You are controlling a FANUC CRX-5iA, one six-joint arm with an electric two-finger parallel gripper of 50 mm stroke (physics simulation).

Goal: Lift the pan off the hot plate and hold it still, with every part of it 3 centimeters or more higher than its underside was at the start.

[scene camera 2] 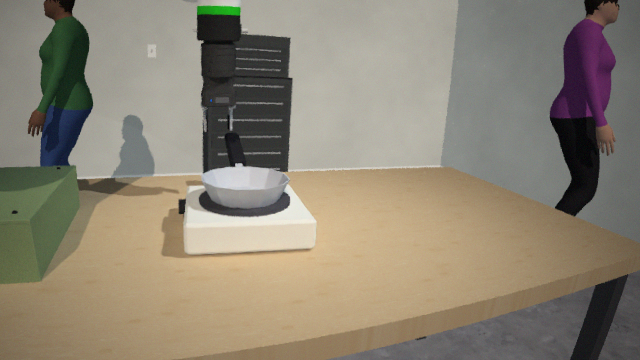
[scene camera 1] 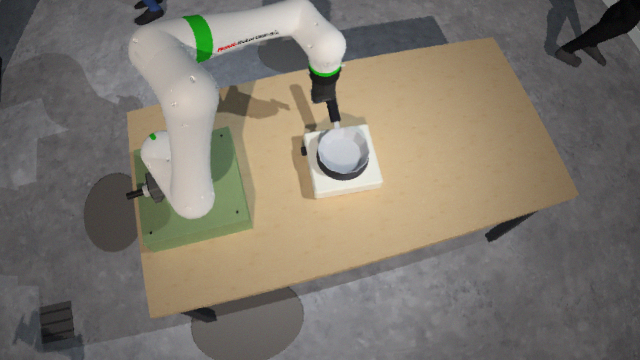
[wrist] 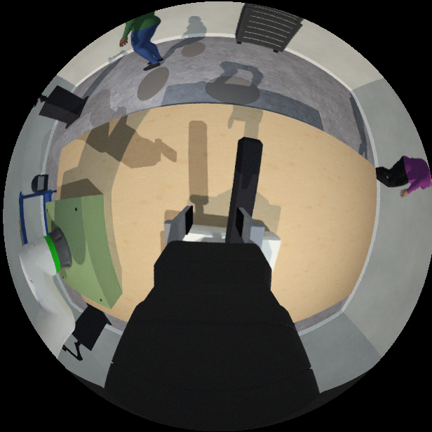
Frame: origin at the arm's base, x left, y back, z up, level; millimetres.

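Seen in the pictures: gripper, fingertip midpoint: (scene camera 2: 217, 130) (scene camera 1: 320, 99).
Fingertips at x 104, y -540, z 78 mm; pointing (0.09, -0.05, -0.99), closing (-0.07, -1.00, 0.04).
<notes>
A point is followed by its place in that frame.
The pan (scene camera 1: 343, 150) @(x -59, y -570, z -29 mm) (scene camera 2: 245, 187) @(x -20, y -577, z -29 mm) is a pale grey, many-sided bowl. It sits level on the dark round burner of the white hot plate (scene camera 1: 325, 191) @(x -179, y -460, z -43 mm) (scene camera 2: 250, 238) @(x -194, y -540, z -70 mm) (wrist: 273, 245). Its black handle (scene camera 1: 333, 111) @(x 73, y -578, z 26 mm) (scene camera 2: 235, 150) @(x 90, y -581, z 30 mm) (wrist: 247, 175) slopes up from the bowl, away from scene camera 2. My gripper (scene camera 2: 218, 128) @(x 104, y -540, z 78 mm) (wrist: 214, 215) is open, with nothing between its fingers. It points down, above the handle's height. In the wrist view the handle runs beneath the right finger, not centred between the two fingers. The bowl is hidden by the gripper body there.
A green base block (scene camera 1: 230, 175) @(x -37, y -169, z -1 mm) (scene camera 2: 55, 225) @(x -74, y -196, z -62 mm) (wrist: 90, 235) stands on the wooden table (scene camera 1: 450, 125) @(x -53, y -1040, z -104 mm) (scene camera 2: 425, 280) @(x -376, y -793, z -104 mm) (wrist: 320, 210) to the left of the hot plate. A dark knob (scene camera 1: 303, 151) @(x -4, y -440, z -56 mm) (scene camera 2: 182, 206) @(x -12, y -442, z -64 mm) sticks out from the hot plate's left side. Two people stand beyond the table.
</notes>
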